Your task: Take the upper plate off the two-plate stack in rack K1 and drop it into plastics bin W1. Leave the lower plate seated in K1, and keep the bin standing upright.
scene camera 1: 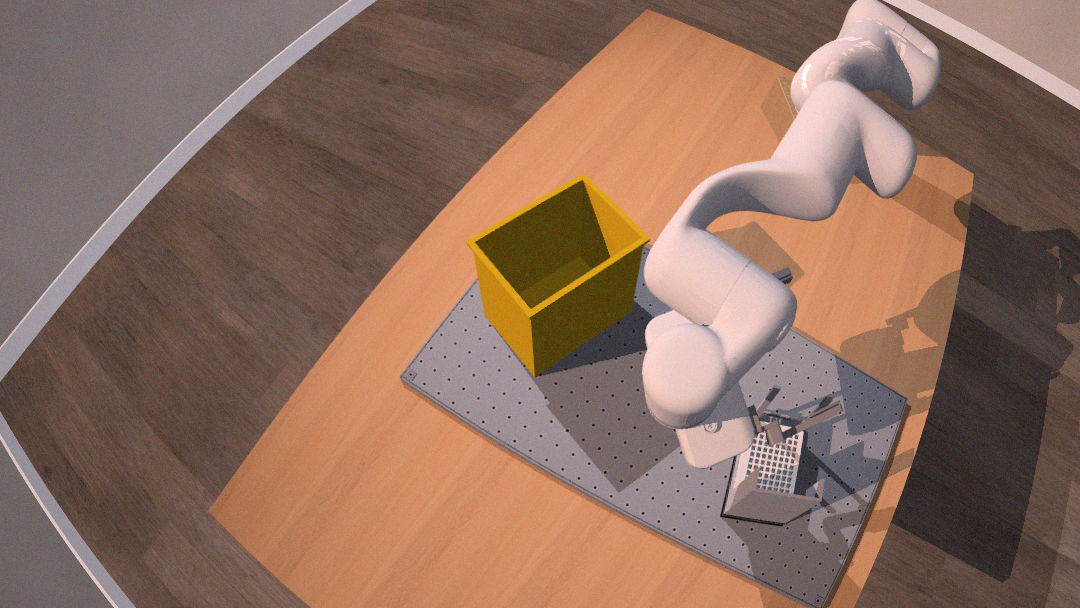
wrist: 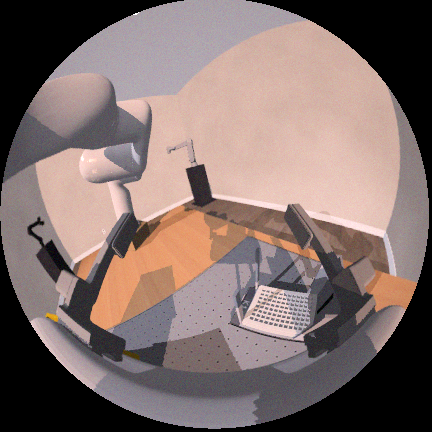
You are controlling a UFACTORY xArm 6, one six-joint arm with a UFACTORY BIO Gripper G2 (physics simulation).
my gripper: scene camera 1; wrist
same spot on my gripper: [wrist: 348,283] = [scene camera 1: 771,422]
